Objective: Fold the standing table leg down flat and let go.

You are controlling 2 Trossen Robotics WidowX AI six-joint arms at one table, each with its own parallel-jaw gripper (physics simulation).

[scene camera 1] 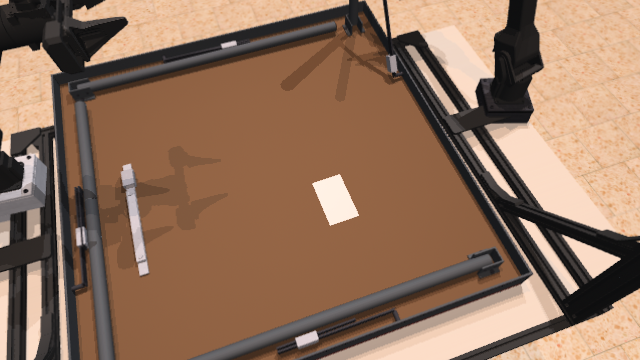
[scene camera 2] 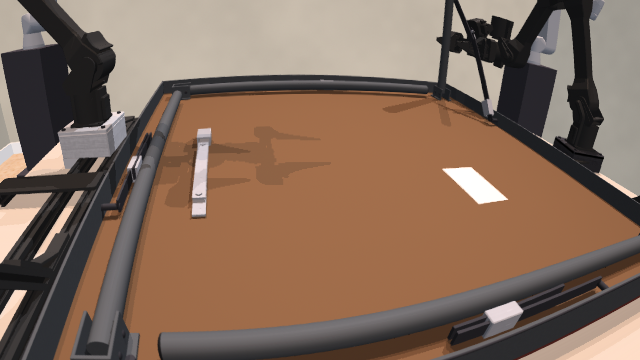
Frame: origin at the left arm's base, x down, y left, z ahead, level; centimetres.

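Seen in the pictures: left gripper, fingertip midpoint: (scene camera 1: 125, 2); right gripper, fingertip midpoint: (scene camera 2: 446, 41); left arm's base at its link origin: (scene camera 1: 5, 178) (scene camera 2: 92, 121); right arm's base at its link origin: (scene camera 1: 506, 93) (scene camera 2: 579, 146).
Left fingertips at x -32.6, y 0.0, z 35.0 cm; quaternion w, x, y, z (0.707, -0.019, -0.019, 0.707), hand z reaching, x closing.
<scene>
Offsets run from my left fingertips to a thing's top centre. "spot": to the spot under its first point.
The standing table leg @(spot: dx +29.2, dy +25.2, dz +43.7 cm) (scene camera 1: 353, 11) (scene camera 2: 445, 50) rises upright from its bracket at the back right corner of the brown table underside (scene camera 1: 240, 150) (scene camera 2: 320, 225). Its top is cut off in both views. A thin dark brace @(spot: dx +25.2, dy +12.9, dz +47.5 cm) (scene camera 1: 387, 27) (scene camera 2: 475, 55) slopes beside it, with a light sleeve @(dx +29.6, dy +8.5, dz +47.6 cm) (scene camera 1: 392, 64) (scene camera 2: 487, 107) near the rim. My right gripper (scene camera 2: 444, 42) is open at the leg's height, its fingertips overlapping the leg in scene camera 2; whether they touch it is hard to tell. My left gripper (scene camera 1: 102, 46) is open above the back left corner, away from the standing leg.
Three legs lie flat along the back @(spot: dx +32.4, dy +22.7, dz +9.2 cm) (scene camera 1: 215, 56) (scene camera 2: 310, 87), left (scene camera 1: 92, 200) (scene camera 2: 132, 225) and front (scene camera 1: 350, 304) (scene camera 2: 400, 319). A silver bar @(dx +34.0, dy -13.4, dz -12.0 cm) (scene camera 1: 135, 220) (scene camera 2: 201, 170) lies near the left leg. A white rectangle @(spot: dx +36.1, dy -20.2, dz +26.3 cm) (scene camera 1: 336, 200) (scene camera 2: 475, 185) lies right of centre. A raised dark rim (scene camera 1: 425, 100) (scene camera 2: 565, 165) surrounds the table.
</scene>
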